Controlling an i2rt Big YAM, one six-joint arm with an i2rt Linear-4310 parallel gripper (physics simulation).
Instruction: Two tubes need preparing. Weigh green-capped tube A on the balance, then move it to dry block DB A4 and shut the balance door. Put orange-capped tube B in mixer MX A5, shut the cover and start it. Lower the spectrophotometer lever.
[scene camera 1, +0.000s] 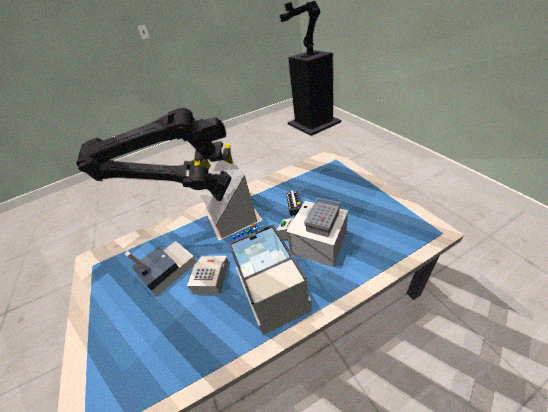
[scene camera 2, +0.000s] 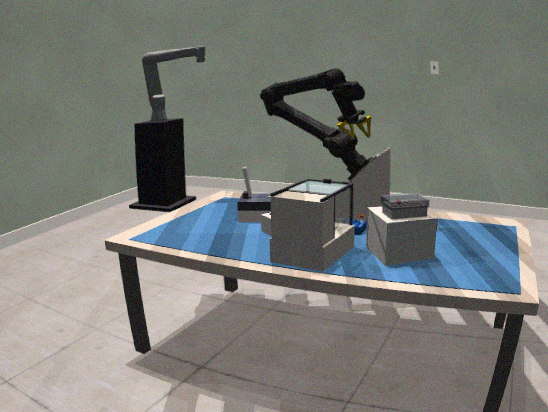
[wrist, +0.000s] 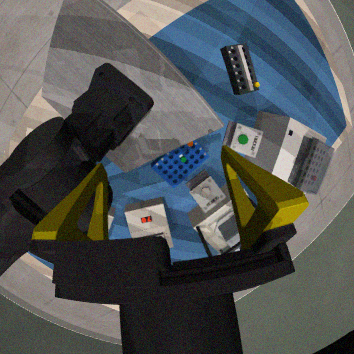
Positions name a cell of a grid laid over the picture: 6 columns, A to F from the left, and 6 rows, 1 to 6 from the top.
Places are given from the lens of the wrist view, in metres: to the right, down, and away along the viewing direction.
my gripper (wrist: C3): -0.01, -0.01, 0.14
glass-box balance (wrist: D4): 0.11, 0.13, 0.45
mixer (wrist: E3): 0.29, -0.07, 0.39
grey box with PRINT button (wrist: D4): 0.08, 0.03, 0.47
